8 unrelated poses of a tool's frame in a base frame.
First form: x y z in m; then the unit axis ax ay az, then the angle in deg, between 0 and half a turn.
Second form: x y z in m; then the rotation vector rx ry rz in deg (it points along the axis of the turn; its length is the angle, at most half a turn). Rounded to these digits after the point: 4 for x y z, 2 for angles.
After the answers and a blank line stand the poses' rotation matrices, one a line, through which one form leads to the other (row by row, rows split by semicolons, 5 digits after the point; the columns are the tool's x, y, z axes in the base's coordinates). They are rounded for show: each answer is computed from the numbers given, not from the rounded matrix.
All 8 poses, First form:
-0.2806 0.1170 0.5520 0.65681 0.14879 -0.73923 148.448
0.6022 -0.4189 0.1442 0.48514 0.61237 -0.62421 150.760
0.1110 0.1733 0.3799 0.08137 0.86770 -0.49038 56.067
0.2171 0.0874 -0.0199 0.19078 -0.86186 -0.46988 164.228
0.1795 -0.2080 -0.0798 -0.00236 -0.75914 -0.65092 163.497
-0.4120 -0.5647 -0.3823 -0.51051 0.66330 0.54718 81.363
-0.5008 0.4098 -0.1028 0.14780 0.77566 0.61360 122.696
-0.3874 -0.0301 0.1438 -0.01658 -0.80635 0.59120 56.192
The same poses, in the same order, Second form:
-0.2806 0.1170 0.5520 97.50 22.09 -109.74
0.6022 -0.4189 0.1442 73.14 92.32 -94.11
0.1110 0.1733 0.3799 4.56 48.65 -27.49
0.2171 0.0874 -0.0199 31.33 -141.54 -77.17
0.1795 -0.2080 -0.0798 -0.39 -124.12 -106.42
-0.4120 -0.5647 -0.3823 -41.54 53.97 44.52
-0.5008 0.4098 -0.1028 18.13 95.17 75.29
-0.3874 -0.0301 0.1438 -0.93 -45.31 33.22

-0.05314 0.56783 -0.82143; -0.20581 -0.81116 -0.54741; -0.97715 0.13997 0.15997
-0.43185 0.86123 -0.26795; 0.25141 -0.17037 -0.95277; -0.86620 -0.47882 -0.14295
0.56115 0.43806 0.70230; -0.37567 0.89084 -0.25549; -0.73755 -0.12047 0.66446
-0.89093 -0.19495 -0.41018; -0.45038 0.49531 0.74285; 0.05835 0.84656 -0.52908
-0.95879 0.18841 -0.21264; -0.18139 0.17005 0.96860; 0.21866 0.96726 -0.12886
0.37166 -0.82875 0.41839; 0.25321 0.52407 0.81316; -0.89317 -0.19628 0.40462
-0.50654 -0.33980 0.79244; 0.69295 0.38647 0.60866; -0.51308 0.85742 0.03971
0.55653 -0.48530 -0.67435; 0.49716 0.84484 -0.19769; 0.66566 -0.22524 0.71145

